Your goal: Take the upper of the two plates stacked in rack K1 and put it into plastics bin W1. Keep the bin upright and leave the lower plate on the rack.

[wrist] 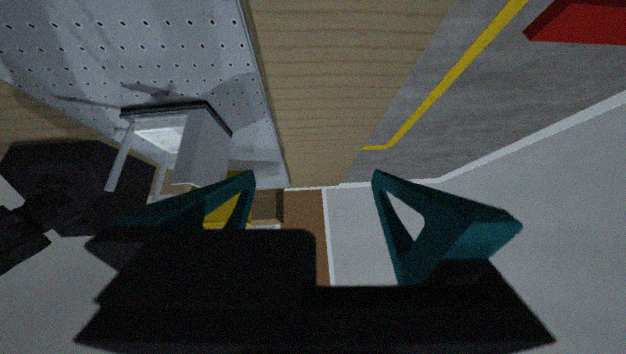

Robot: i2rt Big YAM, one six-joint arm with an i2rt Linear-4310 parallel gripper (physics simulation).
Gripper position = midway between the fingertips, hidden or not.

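Note:
Box (217,218) in sight. My gripper (313,176) too.

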